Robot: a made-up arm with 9 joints.
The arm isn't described. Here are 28 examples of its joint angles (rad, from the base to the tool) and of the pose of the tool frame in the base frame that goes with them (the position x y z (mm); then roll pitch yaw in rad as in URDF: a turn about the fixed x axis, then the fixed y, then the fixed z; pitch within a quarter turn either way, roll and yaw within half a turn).
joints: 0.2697 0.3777 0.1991 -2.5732 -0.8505 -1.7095 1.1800 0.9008 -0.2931
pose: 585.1 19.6 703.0 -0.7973 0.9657 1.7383
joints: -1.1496 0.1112 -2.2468 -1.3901 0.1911 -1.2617 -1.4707 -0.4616 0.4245
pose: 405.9 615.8 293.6 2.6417 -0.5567 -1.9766
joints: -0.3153 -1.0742 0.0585 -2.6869 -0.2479 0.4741 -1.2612 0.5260 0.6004
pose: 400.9 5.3 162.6 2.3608 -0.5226 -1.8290
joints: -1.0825 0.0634 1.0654 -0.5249 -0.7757 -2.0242 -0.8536 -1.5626 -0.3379
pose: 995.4 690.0 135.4 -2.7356 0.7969 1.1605
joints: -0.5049 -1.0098 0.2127 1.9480 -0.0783 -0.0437 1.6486 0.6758 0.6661
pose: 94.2 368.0 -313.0 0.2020 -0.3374 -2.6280
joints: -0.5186 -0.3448 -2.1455 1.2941 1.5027 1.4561 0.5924 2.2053 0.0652
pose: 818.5 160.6 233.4 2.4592 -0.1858 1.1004
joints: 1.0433 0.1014 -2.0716 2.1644 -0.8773 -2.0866 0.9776 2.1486 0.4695
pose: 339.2 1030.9 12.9 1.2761 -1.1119 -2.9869
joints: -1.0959 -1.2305 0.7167 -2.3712 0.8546 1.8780 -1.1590 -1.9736 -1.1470
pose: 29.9 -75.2 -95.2 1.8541 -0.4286 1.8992
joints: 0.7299 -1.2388 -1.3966 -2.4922 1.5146 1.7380 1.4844 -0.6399 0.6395
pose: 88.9 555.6 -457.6 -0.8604 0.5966 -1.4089
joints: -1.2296 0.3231 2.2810 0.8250 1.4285 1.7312 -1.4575 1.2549 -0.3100
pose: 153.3 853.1 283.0 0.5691 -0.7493 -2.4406
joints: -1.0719 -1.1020 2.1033 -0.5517 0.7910 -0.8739 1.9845 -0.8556 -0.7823
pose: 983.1 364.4 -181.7 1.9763 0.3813 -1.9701
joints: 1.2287 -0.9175 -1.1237 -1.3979 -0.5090 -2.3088 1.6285 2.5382 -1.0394
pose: 511.2 715.0 -657.5 2.8337 0.7029 -1.5226
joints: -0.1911 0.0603 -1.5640 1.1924 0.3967 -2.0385 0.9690 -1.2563 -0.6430
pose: 1128.3 439.9 630.1 -2.4824 0.5321 0.2787
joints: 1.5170 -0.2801 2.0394 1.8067 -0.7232 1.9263 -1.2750 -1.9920 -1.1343
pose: -8.0 -241.7 284.1 -2.0723 -0.5643 0.3960
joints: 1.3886 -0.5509 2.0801 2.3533 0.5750 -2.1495 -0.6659 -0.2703 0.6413
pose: -188.4 -55.7 154.9 -1.8428 0.0577 -0.5019
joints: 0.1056 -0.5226 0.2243 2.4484 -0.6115 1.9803 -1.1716 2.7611 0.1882
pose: 617.9 -236.4 447.9 -0.5731 -0.3340 -0.9657
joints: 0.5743 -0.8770 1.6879 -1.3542 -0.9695 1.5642 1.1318 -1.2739 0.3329
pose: -84.5 65.6 7.0 0.4856 -0.5828 2.0454
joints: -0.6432 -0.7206 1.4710 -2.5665 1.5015 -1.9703 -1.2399 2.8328 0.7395
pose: 584.0 -61.0 -402.1 -2.5485 0.1625 0.4801
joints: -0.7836 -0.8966 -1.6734 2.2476 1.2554 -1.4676 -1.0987 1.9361 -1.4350
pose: 183.3 334.0 581.7 1.0771 -0.7015 -2.4279
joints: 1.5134 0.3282 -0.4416 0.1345 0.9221 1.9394 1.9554 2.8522 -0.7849
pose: 739.5 -229.0 -733.6 2.6792 0.7440 1.2266
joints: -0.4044 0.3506 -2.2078 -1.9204 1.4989 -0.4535 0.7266 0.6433 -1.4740
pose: 329.1 772.7 -245.3 -0.2496 0.6958 -1.1220
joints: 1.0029 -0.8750 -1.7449 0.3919 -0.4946 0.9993 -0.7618 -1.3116 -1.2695
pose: 492.9 335.0 28.6 -1.4597 0.1253 -1.9028
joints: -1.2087 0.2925 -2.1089 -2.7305 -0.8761 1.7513 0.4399 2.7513 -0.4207
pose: 243.3 293.1 646.1 0.5928 -0.8942 2.6519
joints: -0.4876 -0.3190 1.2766 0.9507 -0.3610 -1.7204 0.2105 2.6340 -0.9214
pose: 235.0 674.8 -627.7 -2.7844 -0.2572 1.3846
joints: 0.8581 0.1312 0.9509 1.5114 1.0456 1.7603 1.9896 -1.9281 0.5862
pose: 20.1 -500.7 -373.3 0.1220 0.6722 -3.0843
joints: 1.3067 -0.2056 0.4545 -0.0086 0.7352 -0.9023 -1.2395 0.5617 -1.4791
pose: 489.6 -190.9 45.2 2.7440 0.1270 -1.0848
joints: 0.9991 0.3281 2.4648 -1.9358 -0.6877 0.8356 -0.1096 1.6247 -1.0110
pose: 357.8 103.0 -32.4 2.4743 -0.5058 -2.7978
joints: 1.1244 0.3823 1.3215 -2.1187 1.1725 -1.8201 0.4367 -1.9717 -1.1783
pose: 1282.2 324.5 105.6 -0.3889 0.1535 1.2101
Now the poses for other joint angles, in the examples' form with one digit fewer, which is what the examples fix.
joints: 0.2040 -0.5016 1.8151 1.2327 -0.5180 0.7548 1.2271 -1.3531 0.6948
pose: 759 350 -323 -2.170 -0.047 1.090
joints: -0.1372 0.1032 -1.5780 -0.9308 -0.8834 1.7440 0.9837 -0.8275 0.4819
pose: 107 328 397 -3.075 0.594 -1.768
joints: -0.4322 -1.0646 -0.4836 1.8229 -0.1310 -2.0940 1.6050 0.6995 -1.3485
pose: 129 -447 -270 -0.696 0.022 1.911
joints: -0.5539 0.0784 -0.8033 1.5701 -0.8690 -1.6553 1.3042 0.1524 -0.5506
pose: 1178 249 256 -1.909 -0.295 2.562
